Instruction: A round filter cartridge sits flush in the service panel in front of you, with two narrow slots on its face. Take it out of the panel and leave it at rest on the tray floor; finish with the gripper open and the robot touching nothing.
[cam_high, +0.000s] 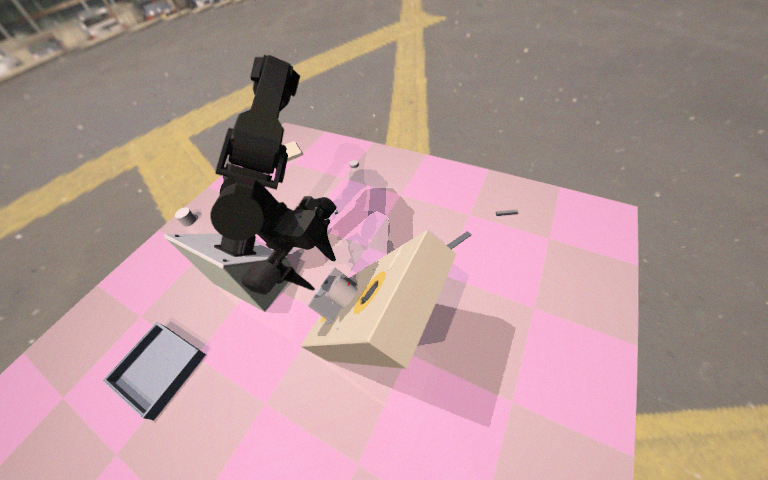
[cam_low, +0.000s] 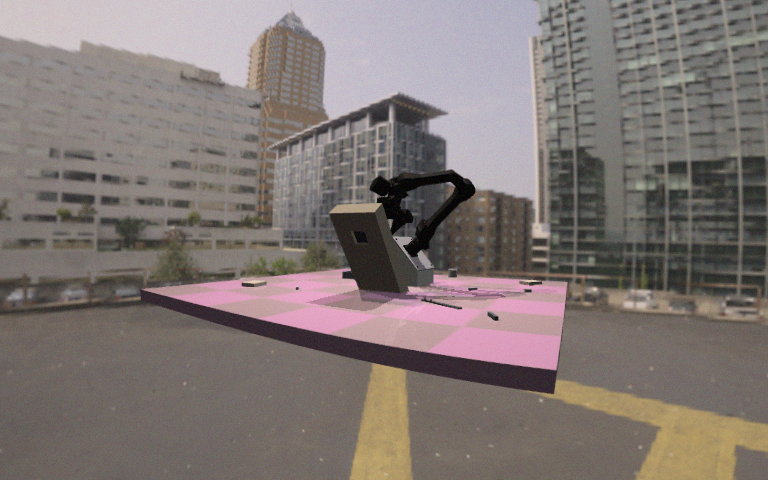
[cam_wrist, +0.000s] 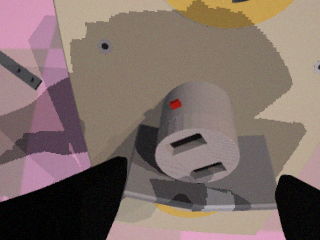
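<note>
My gripper tip is 40 mm above the round filter cartridge and 20 mm short of it. Also, from my gripper tip: grey tray (330 mm behind, 280 mm to the right, 200 mm below); then beige service panel (70 mm ahead, 60 mm below, 10 mm to the right).
</note>
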